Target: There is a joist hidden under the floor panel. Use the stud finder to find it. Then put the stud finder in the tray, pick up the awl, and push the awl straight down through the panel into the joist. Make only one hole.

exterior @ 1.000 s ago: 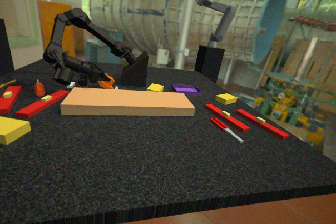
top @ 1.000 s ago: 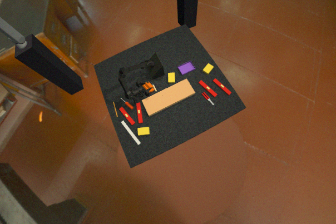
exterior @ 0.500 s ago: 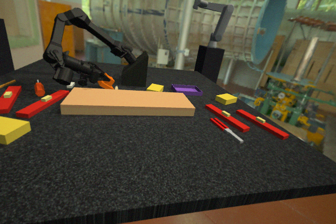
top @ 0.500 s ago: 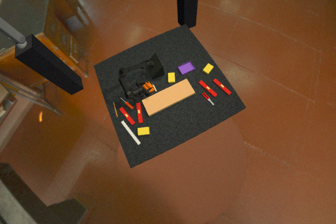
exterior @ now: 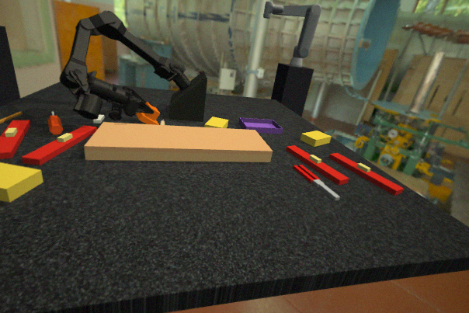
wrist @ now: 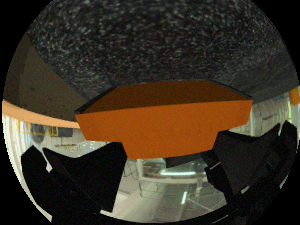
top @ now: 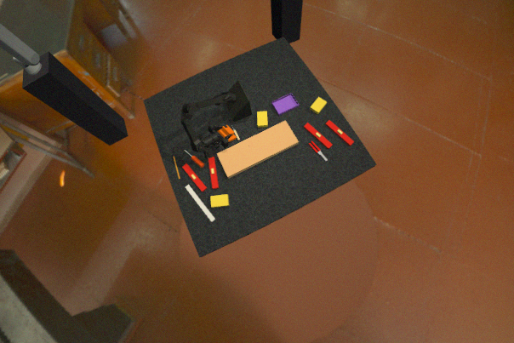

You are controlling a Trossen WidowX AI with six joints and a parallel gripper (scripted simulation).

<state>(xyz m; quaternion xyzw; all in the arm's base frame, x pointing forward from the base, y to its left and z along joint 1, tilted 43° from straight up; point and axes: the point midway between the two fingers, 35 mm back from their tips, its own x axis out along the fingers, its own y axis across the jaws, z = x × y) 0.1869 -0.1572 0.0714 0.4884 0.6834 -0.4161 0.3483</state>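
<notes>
Now: gripper tip 10 mm past the orange stud finder. Round my gripper tip: small white block 180 mm to the right, 50 mm below, 10 mm behind; pencil 430 mm to the right, 60 mm below, 60 mm ahead; awl 50 mm below, 40 mm to the left.
</notes>
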